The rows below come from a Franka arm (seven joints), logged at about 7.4 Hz.
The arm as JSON. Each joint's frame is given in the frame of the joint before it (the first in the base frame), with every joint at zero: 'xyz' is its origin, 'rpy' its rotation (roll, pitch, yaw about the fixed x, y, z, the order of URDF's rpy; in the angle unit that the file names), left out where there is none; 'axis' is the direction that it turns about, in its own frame. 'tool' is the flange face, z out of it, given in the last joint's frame.
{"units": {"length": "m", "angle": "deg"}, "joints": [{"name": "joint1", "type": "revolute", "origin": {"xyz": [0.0, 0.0, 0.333]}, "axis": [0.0, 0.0, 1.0]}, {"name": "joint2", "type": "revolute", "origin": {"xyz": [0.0, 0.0, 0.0], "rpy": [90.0, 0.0, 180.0]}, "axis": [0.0, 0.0, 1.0]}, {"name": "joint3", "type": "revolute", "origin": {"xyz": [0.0, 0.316, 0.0], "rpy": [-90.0, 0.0, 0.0]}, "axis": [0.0, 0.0, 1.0]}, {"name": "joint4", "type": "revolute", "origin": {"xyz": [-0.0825, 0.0, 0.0], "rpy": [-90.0, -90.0, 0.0]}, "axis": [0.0, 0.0, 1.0]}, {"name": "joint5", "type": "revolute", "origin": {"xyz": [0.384, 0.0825, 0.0], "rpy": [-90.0, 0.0, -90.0]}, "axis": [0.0, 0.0, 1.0]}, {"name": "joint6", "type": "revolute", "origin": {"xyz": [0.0, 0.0, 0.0], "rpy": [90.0, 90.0, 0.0]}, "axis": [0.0, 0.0, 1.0]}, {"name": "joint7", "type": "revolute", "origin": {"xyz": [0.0, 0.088, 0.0], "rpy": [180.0, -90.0, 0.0]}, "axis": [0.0, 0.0, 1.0]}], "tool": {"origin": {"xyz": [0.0, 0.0, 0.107], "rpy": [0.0, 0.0, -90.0]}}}
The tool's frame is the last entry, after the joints.
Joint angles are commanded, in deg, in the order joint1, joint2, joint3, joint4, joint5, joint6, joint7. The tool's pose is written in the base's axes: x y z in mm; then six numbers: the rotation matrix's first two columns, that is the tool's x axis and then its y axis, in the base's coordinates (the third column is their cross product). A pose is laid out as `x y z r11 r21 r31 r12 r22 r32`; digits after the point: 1 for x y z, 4 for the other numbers.
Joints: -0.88, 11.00, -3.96, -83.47, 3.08, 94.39, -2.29
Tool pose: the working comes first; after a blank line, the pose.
Where each joint sits with the arm in this pose, in the base's axes (m; each line is computed from the numbers above, not from the rounded line before):
joint1: 0.0000 0.0000 0.3330
joint2: 0.0000 0.0000 0.3330
joint3: 0.0603 -0.0009 0.6432
joint4: 0.1410 -0.0079 0.6275
joint5: 0.5289 -0.0395 0.6800
joint6: 0.5289 -0.0395 0.6800
joint7: 0.6166 -0.0472 0.6799
the tool: 0.6169 -0.0429 0.5730

616.9 -42.9 573.0 0.9989 -0.0474 0.0006 -0.0473 -0.9981 -0.0404
